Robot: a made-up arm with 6 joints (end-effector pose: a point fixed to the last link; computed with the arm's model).
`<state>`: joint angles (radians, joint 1 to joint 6).
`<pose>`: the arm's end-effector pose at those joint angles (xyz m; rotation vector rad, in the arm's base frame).
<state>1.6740 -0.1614 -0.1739 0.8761 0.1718 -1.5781</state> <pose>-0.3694 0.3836 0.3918 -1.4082 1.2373 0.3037</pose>
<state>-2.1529 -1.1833 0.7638 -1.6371 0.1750 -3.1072</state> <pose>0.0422 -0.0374 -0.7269 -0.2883 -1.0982 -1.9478</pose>
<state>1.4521 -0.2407 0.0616 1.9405 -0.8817 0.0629</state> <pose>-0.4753 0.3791 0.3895 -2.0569 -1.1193 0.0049</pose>
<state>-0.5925 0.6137 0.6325 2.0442 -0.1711 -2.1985</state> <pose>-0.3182 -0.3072 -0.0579 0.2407 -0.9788 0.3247</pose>
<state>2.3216 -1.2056 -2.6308 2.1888 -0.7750 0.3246</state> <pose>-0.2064 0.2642 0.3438 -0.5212 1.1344 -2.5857</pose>
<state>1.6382 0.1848 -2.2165 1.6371 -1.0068 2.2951</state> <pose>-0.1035 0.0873 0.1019 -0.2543 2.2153 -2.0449</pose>
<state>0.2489 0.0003 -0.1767 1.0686 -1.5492 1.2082</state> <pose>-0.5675 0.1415 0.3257 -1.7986 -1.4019 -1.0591</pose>
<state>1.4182 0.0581 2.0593 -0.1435 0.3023 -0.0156</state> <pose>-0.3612 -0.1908 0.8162 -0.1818 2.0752 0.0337</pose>
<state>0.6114 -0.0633 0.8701 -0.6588 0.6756 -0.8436</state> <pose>-0.3998 -0.1161 0.8809 0.2940 2.3333 -0.1875</pose>
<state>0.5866 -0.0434 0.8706 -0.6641 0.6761 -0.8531</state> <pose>-0.4168 -0.1332 0.8707 0.3356 2.3223 -0.1637</pose>
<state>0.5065 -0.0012 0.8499 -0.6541 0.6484 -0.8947</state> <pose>-0.4677 -0.1824 0.8292 0.4484 2.2632 -0.0620</pose>
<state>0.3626 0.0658 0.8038 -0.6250 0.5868 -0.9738</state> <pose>-0.5517 -0.2525 0.7400 0.6400 2.1388 0.1213</pose>
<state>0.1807 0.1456 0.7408 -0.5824 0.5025 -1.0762</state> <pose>-0.6420 -0.3067 0.6113 0.8706 1.9612 0.3393</pose>
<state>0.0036 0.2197 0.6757 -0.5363 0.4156 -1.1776</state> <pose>-0.7103 -0.3232 0.4809 1.0812 1.7699 0.5340</pose>
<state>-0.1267 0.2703 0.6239 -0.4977 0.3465 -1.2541</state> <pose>-0.7461 -0.3152 0.3877 1.2231 1.6178 0.6675</pose>
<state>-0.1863 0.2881 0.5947 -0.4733 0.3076 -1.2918</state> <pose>-0.7560 -0.3068 0.3454 1.2767 1.5413 0.7302</pose>
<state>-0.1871 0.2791 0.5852 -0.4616 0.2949 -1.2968</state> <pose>-0.7511 -0.3072 0.3415 1.2622 1.5315 0.7405</pose>
